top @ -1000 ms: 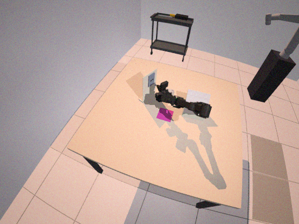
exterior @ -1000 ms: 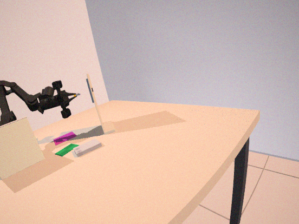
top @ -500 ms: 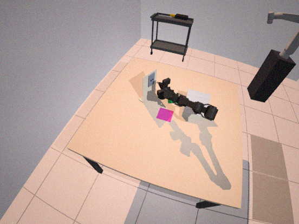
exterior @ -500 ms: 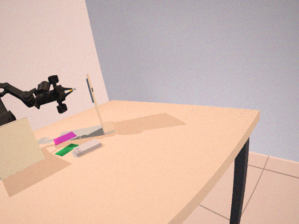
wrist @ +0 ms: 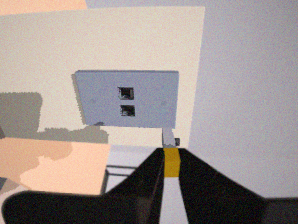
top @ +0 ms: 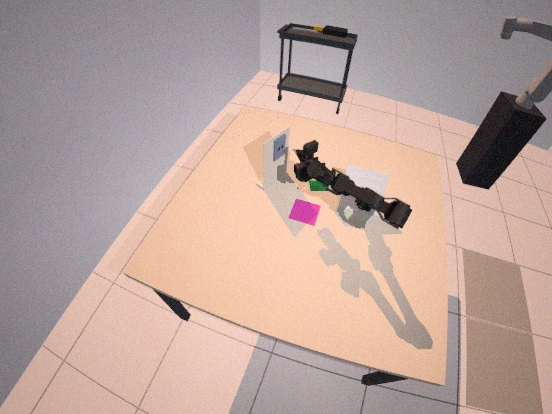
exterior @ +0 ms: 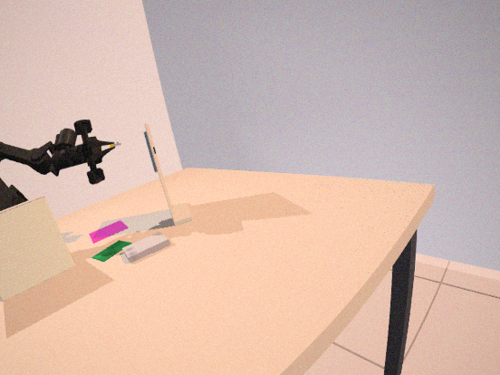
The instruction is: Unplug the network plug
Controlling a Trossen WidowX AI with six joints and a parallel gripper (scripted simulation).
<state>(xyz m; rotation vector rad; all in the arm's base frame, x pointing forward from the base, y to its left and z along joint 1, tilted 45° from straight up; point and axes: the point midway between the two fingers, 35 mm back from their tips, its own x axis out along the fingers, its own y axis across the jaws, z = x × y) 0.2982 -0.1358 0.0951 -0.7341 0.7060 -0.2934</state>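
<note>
Now: the magenta marked square 250 mm below my gripper tip, 110 mm to the left of it and 80 mm behind it. The rest, counted from my gripper tip: network plug (right at my gripper tip); green patch (250 mm below, 130 mm behind, 70 mm to the right); upright panel (130 mm below, 100 mm ahead, 60 mm to the right).
</note>
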